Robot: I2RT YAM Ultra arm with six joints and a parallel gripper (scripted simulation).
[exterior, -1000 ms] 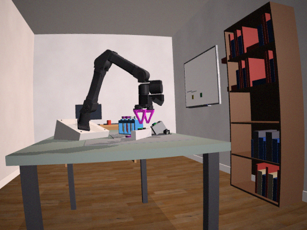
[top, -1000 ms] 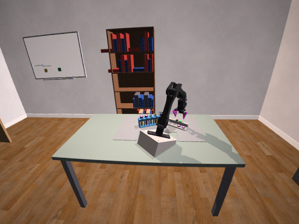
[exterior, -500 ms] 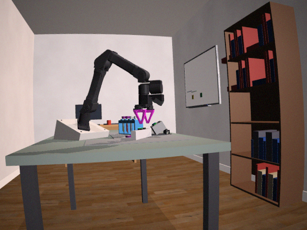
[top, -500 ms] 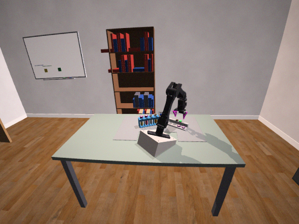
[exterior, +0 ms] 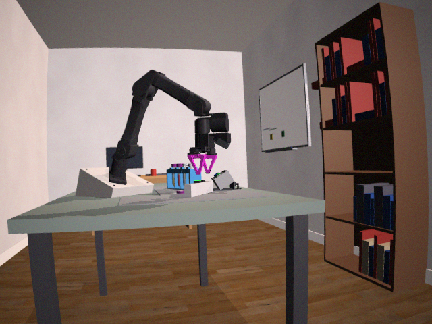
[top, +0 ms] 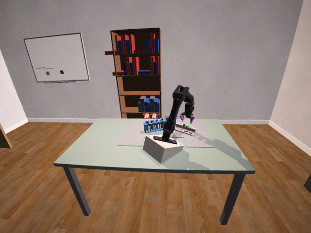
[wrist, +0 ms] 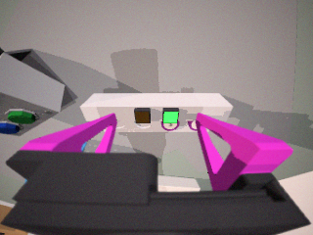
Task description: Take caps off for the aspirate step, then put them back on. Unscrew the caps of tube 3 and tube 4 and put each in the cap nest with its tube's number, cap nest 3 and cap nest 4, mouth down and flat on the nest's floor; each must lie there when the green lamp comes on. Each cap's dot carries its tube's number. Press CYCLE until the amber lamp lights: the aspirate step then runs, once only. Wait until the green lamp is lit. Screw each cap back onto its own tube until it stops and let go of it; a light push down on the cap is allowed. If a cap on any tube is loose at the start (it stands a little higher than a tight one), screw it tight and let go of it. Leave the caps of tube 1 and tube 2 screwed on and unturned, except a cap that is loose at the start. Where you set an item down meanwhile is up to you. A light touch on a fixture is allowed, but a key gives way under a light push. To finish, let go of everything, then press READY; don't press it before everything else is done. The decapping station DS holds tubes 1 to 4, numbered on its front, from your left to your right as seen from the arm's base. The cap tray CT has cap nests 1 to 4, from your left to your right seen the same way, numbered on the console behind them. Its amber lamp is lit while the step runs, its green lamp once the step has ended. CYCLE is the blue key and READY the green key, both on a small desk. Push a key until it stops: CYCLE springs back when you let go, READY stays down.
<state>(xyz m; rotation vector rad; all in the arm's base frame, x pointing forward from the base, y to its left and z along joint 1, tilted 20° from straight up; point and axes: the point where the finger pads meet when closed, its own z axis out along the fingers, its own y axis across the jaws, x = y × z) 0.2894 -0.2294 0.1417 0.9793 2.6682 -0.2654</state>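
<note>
Now: hand 9 cm past the purple cap, 7 cm above it and 2 cm to the left of it. The rest, counted from my hand: grey key desk: 16 cm to the left, 14 cm ahead, 3 cm below; blue cycle key: 18 cm to the left, 13 cm ahead, 2 cm below; green ready key: 14 cm to the left, 12 cm ahead, 2 cm below.
</note>
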